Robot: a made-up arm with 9 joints. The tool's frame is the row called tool.
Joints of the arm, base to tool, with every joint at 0 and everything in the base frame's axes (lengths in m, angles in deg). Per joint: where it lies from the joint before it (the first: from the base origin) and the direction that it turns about. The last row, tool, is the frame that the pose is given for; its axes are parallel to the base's.
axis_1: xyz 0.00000 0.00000 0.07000 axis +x
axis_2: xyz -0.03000 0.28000 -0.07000 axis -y
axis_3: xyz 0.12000 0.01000 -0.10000 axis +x
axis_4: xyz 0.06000 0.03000 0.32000 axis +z
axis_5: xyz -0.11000 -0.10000 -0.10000 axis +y
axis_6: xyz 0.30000 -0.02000 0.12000 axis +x
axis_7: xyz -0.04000 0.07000 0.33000 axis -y
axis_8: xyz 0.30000 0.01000 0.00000 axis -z
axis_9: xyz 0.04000 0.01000 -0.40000 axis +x
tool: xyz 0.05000 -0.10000 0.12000
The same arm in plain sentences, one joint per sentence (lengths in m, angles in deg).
The arm has nine revolute joints in a row. What follows holds with every joint at zero, and every direction is one of the base frame's.
The first joint lies 0.07 m along +z from the base frame's origin and turns about +x.
The second joint lies 0.03 m along -x and 0.28 m along +y and 0.07 m along -z from the first joint and turns about -y.
The third joint lies 0.12 m along +x and 0.01 m along +y and 0.1 m along -z from the second joint and turns about +x.
The fourth joint lies 0.06 m along +x and 0.03 m along +y and 0.32 m along +z from the third joint and turns about +z.
The fifth joint lies 0.11 m along -x and 0.1 m along -y and 0.1 m along -z from the fourth joint and turns about +y.
The sixth joint lies 0.3 m along +x and 0.02 m along -y and 0.12 m along +z from the fifth joint and turns about +x.
The seventh joint lies 0.04 m along -x and 0.07 m along +y and 0.33 m along +z from the sixth joint and turns about -y.
The eighth joint lies 0.3 m along +x and 0.01 m along +y from the seventh joint and turns about -z.
The ninth joint lies 0.04 m along +x and 0.01 m along +y and 0.4 m along -z from the eighth joint and turns about +x.
The tool frame, which is the frame that the pose is given for, lies 0.05 m along +x and 0.1 m along -y and 0.12 m along +z from the ninth joint; its axes are parallel to the base frame's.

